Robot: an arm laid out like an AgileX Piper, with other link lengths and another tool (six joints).
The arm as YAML. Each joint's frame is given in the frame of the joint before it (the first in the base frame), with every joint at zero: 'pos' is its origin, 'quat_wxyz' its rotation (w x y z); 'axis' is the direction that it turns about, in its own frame. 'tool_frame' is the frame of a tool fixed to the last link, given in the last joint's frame.
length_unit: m
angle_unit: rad
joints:
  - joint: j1
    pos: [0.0, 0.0, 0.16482]
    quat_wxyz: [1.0, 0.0, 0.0, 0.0]
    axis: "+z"
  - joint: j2
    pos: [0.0, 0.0, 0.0]
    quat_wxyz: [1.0, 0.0, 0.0, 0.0]
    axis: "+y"
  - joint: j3
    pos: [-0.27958, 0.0, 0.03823]
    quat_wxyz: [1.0, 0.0, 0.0, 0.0]
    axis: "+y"
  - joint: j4
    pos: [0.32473, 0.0, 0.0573]
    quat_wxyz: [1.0, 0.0, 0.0, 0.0]
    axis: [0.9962, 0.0, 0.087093]
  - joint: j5
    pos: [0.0, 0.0, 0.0]
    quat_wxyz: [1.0, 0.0, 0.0, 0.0]
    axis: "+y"
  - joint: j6
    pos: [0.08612, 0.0, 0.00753]
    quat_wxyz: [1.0, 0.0, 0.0, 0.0]
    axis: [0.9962, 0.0, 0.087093]
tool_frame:
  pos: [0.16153, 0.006, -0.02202]
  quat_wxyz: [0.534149, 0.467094, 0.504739, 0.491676]
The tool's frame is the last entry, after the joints.
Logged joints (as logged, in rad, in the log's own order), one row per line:
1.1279, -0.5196, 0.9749, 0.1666, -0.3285, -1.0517
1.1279, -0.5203, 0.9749, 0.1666, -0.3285, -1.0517
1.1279, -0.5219, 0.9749, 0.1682, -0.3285, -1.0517
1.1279, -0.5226, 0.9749, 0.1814, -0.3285, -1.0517
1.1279, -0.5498, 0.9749, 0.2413, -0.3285, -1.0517
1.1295, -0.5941, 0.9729, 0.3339, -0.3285, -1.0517
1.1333, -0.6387, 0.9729, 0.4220, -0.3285, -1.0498
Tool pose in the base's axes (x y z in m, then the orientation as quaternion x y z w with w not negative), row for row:
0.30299, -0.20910, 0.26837, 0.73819, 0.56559, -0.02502, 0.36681
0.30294, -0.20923, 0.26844, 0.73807, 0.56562, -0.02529, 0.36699
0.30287, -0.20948, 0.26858, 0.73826, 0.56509, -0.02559, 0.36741
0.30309, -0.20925, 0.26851, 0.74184, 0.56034, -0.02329, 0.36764
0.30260, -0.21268, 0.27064, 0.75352, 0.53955, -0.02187, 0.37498
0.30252, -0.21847, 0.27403, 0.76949, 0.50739, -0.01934, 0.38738
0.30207, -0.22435, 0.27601, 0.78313, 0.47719, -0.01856, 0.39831
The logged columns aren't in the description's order. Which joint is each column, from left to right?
Columns, left to right: j2, j4, j5, j6, j1, j3.
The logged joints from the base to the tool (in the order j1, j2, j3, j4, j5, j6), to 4 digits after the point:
-0.3285, 1.1279, -1.0517, -0.5196, 0.9749, 0.1666
-0.3285, 1.1279, -1.0517, -0.5203, 0.9749, 0.1666
-0.3285, 1.1279, -1.0517, -0.5219, 0.9749, 0.1682
-0.3285, 1.1279, -1.0517, -0.5226, 0.9749, 0.1814
-0.3285, 1.1279, -1.0517, -0.5498, 0.9749, 0.2413
-0.3285, 1.1295, -1.0517, -0.5941, 0.9729, 0.3339
-0.3285, 1.1333, -1.0498, -0.6387, 0.9729, 0.4220

